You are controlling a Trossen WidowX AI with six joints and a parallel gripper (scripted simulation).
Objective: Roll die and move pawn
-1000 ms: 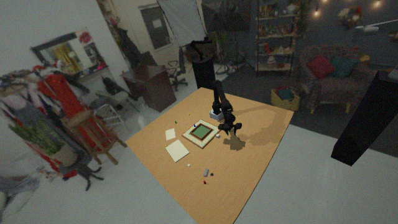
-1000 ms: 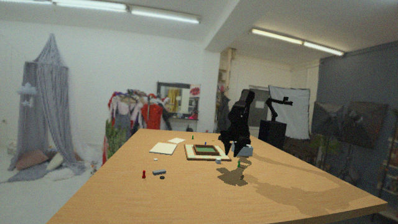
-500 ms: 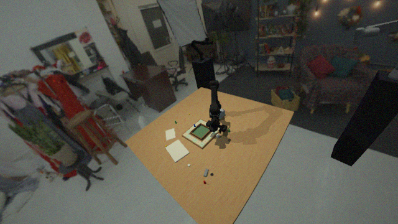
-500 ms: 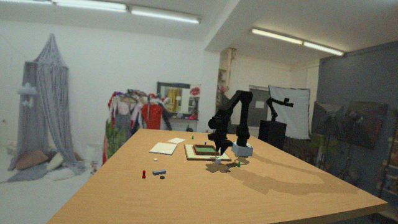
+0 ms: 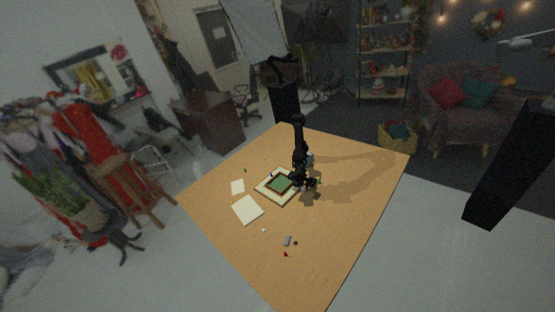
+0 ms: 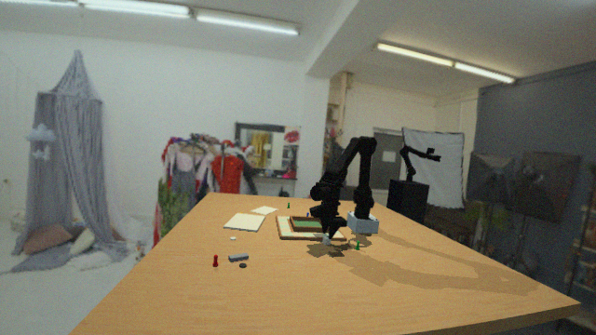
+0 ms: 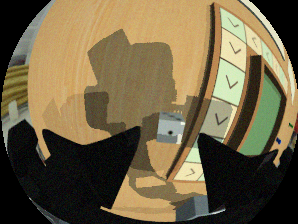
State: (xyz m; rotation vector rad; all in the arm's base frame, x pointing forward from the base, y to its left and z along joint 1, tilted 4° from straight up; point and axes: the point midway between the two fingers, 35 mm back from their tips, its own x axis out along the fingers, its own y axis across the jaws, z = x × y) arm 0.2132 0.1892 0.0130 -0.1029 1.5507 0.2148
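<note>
Right now the white die is 2 cm below my gripper tip. From my gripper tip the other things lie so: grey block (32 cm ahead, 17 cm to the left, 2 cm below); black disc (30 cm ahead, 21 cm to the left, 3 cm below); blue pawn (4 cm ahead, 28 cm to the right).
</note>
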